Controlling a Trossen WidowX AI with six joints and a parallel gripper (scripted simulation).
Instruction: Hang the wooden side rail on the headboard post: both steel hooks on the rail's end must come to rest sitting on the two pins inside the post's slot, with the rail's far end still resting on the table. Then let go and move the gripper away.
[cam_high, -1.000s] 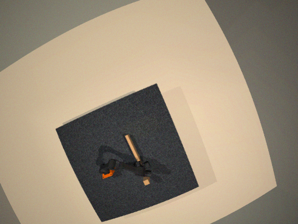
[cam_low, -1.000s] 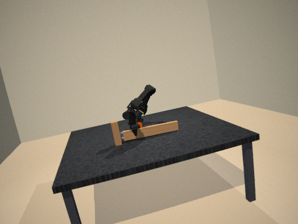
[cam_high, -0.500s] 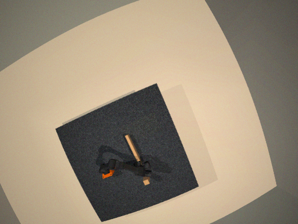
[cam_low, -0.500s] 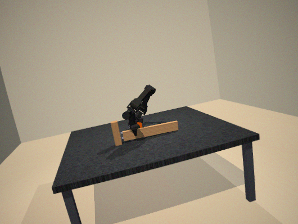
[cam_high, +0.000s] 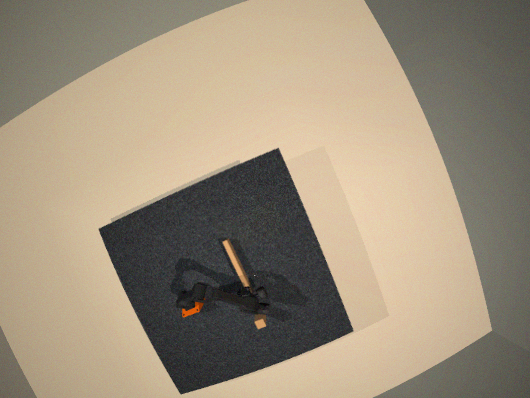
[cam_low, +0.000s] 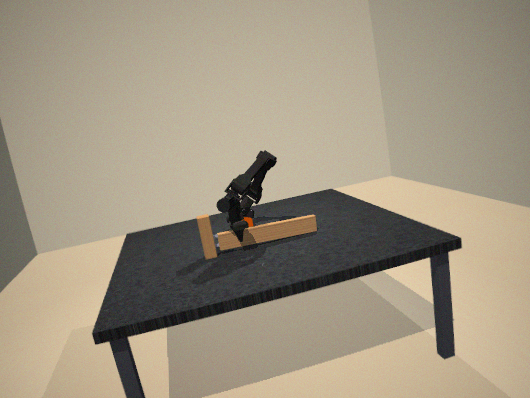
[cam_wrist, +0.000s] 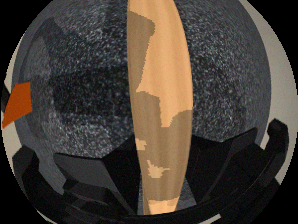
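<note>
Right now my gripper tip is 140 mm to the left of the headboard post and 40 mm below it.
</note>
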